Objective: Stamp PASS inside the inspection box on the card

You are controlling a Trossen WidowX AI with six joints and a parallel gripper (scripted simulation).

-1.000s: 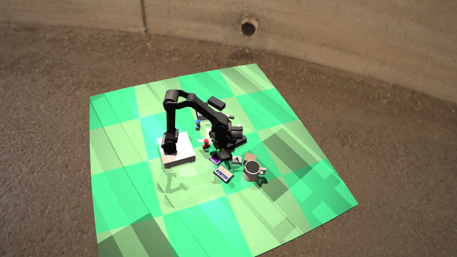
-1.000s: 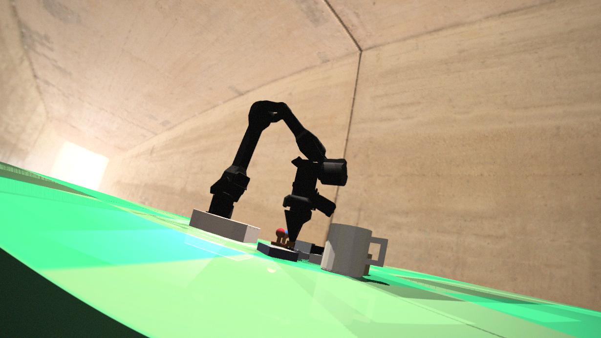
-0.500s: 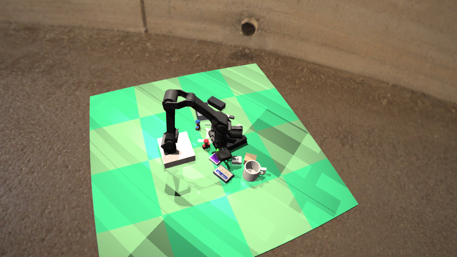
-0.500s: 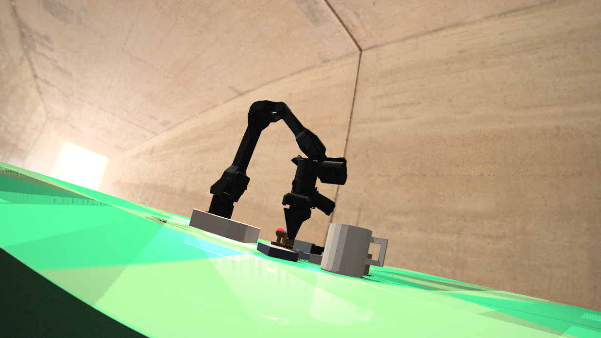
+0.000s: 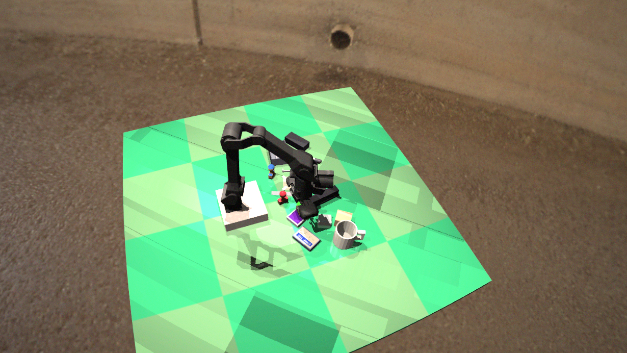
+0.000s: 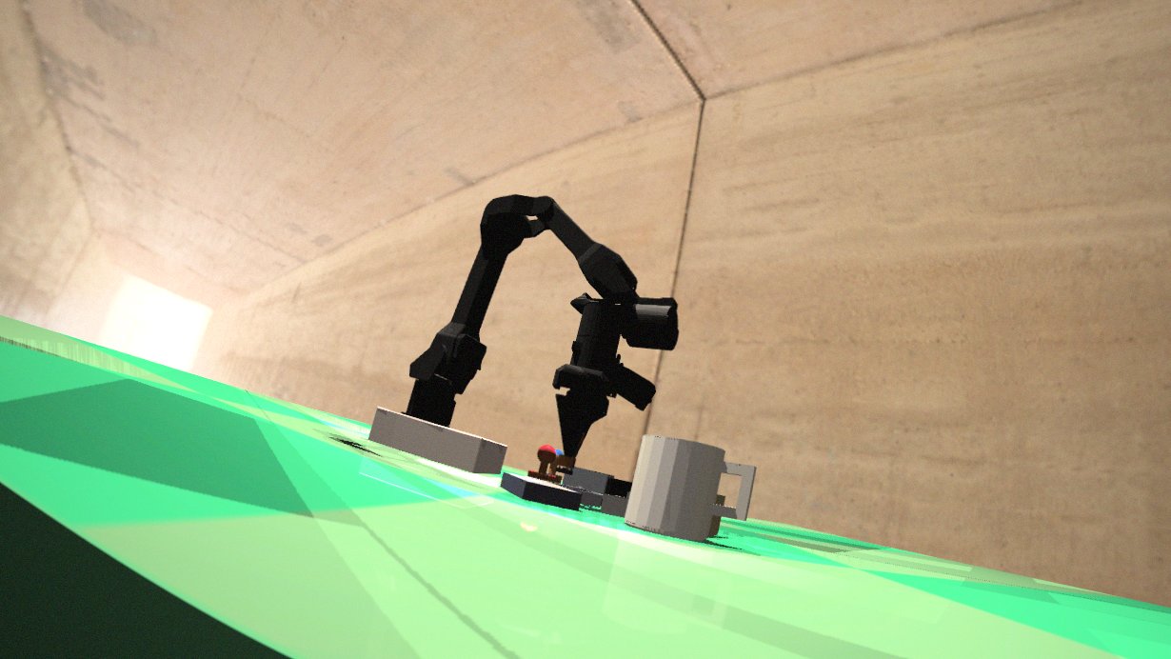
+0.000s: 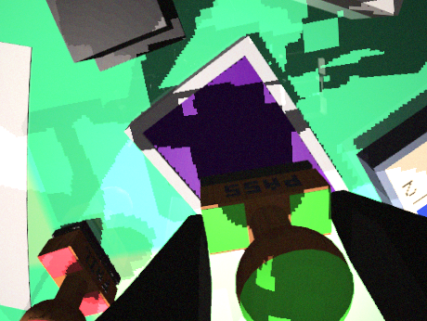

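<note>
The purple ink pad lies 5 cm below my gripper tip. The rest, counted from my gripper tip: small white block (8 cm ahead, 5 cm to the right, 4 cm below); then red-knobbed stamp (4 cm behind, 9 cm to the left, 3 cm below); then green stamp (right at my gripper tip).
</note>
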